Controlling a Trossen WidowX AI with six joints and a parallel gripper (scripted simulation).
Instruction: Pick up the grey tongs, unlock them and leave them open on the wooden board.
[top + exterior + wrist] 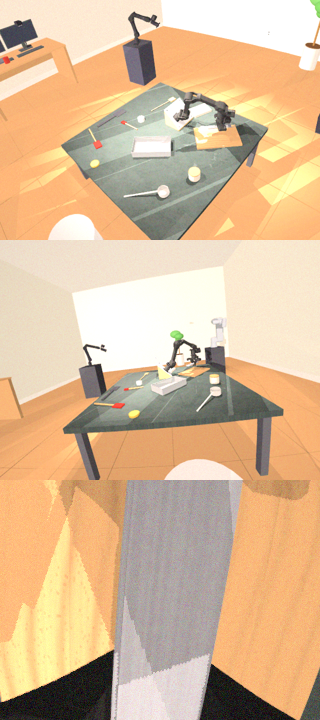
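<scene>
The wooden board is 70 mm below my gripper tip, 10 mm to the right of it and 10 mm ahead of it. The rest, counted from my gripper tip: roasting tin (400 mm to the right, 390 mm ahead, 50 mm below); cleaver (990 mm to the right, 260 mm ahead, 70 mm below); yellow disc (760 mm ahead, 690 mm to the right, 70 mm below).
</scene>
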